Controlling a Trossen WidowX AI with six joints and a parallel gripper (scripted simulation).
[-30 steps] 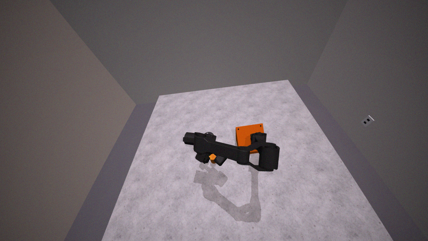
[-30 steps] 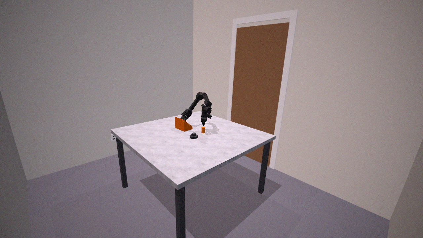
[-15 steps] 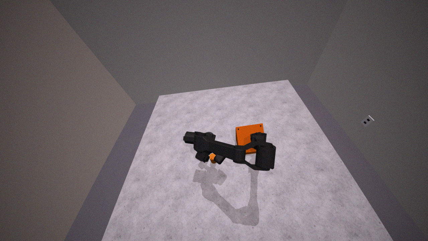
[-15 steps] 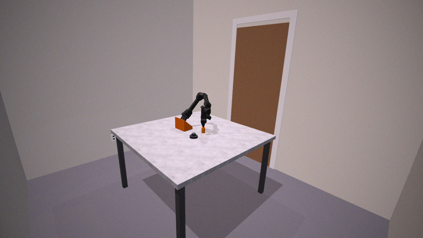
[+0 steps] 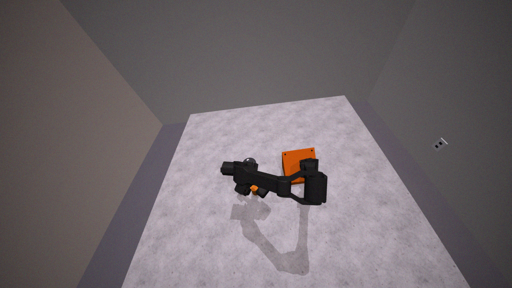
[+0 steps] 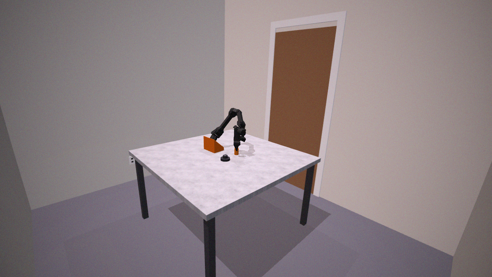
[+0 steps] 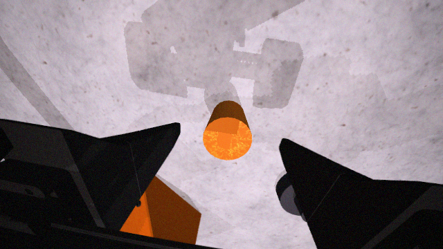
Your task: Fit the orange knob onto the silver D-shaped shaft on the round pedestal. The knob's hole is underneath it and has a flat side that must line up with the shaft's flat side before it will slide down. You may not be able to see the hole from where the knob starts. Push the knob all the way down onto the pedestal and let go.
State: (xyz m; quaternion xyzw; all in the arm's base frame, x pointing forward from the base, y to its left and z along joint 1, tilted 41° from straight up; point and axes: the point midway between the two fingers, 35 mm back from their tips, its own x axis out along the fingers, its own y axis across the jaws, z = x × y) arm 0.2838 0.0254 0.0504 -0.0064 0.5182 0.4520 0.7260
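The orange knob is 10 mm below my gripper tip. Also, from my gripper tip: round pedestal 170 mm to the right, 20 mm below, 10 mm ahead.
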